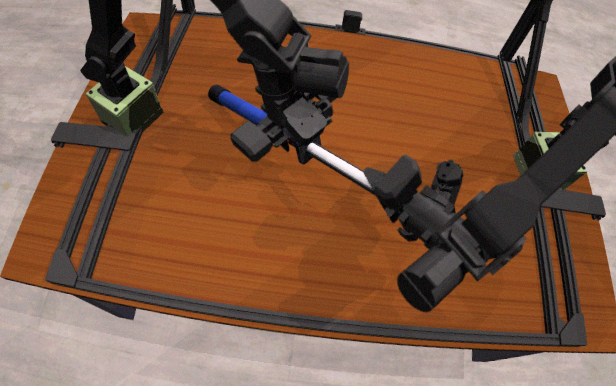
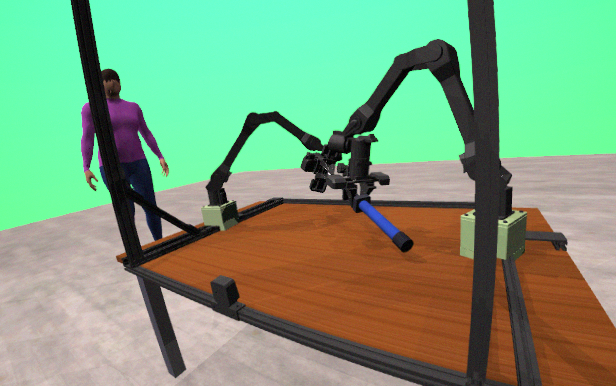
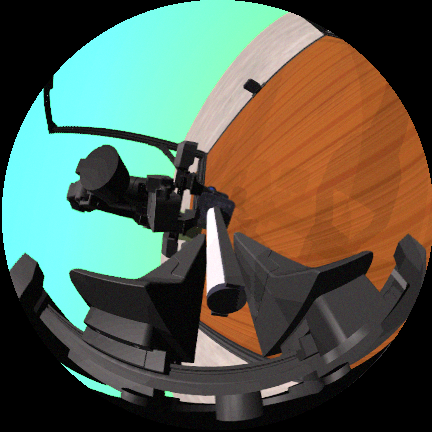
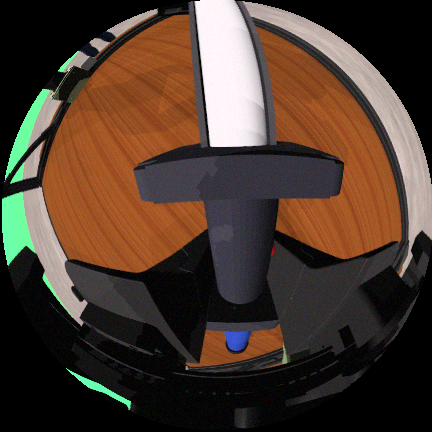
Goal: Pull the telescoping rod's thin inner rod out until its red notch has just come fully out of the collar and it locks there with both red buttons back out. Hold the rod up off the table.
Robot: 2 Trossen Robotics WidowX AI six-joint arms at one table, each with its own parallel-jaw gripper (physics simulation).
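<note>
The rod is held tilted above the table. Its blue outer tube (image 1: 242,107) (image 2: 382,222) (image 4: 237,340) ends in a black cap. Its white, dark-edged inner rod (image 1: 340,165) (image 3: 215,250) (image 4: 232,75) stands out of the dark grey collar (image 2: 361,202) (image 4: 240,177). My right gripper (image 1: 300,150) (image 4: 236,232) is shut on the collar's barrel. One red button (image 4: 273,249) shows at the barrel's side, partly hidden by a finger; the other is hidden. My left gripper (image 1: 374,181) (image 3: 219,239) is shut on the inner rod near its dark end cap (image 3: 226,299). The red notch does not show.
The wooden table (image 1: 200,240) (image 2: 300,280) lies under both arms, edged by a dark metal frame (image 1: 300,320). A small black block (image 1: 352,21) (image 2: 225,291) sits on one frame rail. Upright posts (image 2: 482,150) rise from the frame. A person (image 2: 122,125) stands beyond the table.
</note>
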